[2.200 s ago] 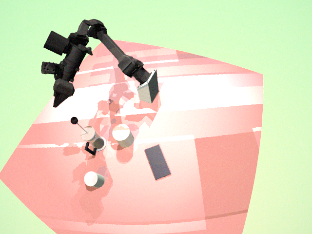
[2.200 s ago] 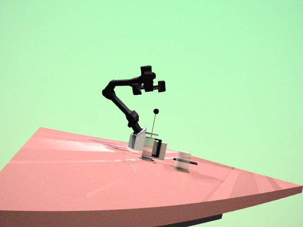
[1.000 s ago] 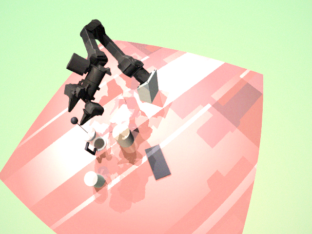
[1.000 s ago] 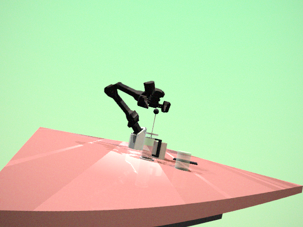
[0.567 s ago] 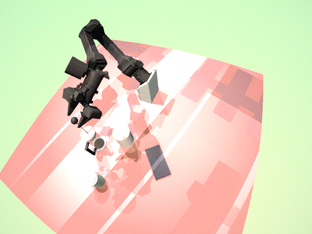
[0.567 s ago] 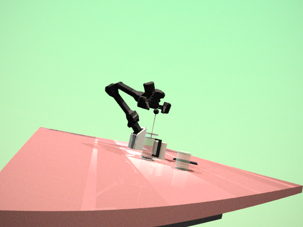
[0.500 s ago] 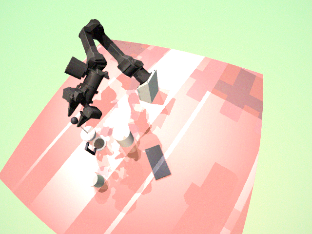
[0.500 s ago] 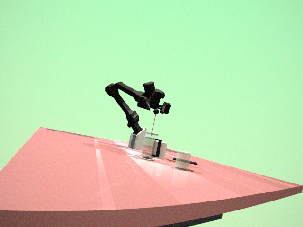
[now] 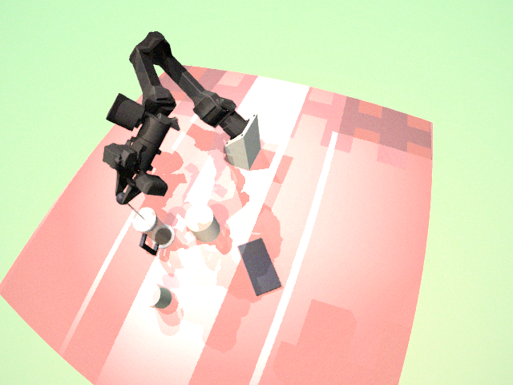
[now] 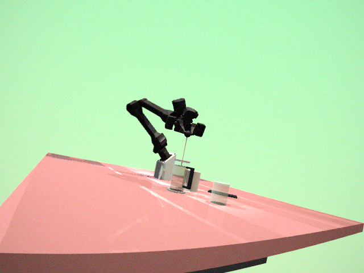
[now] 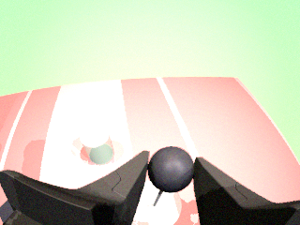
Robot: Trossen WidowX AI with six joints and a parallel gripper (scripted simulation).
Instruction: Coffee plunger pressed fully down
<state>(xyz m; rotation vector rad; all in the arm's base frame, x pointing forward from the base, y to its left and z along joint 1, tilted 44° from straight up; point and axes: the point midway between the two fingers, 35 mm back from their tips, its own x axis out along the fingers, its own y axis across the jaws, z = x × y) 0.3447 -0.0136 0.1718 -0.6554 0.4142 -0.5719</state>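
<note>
The coffee press is 1 cm ahead of my gripper tip, 1 cm to the left of it and 13 cm below it. From my gripper tip the other things lie so: white cylinder (7 cm behind, 13 cm to the left, 20 cm below).
</note>
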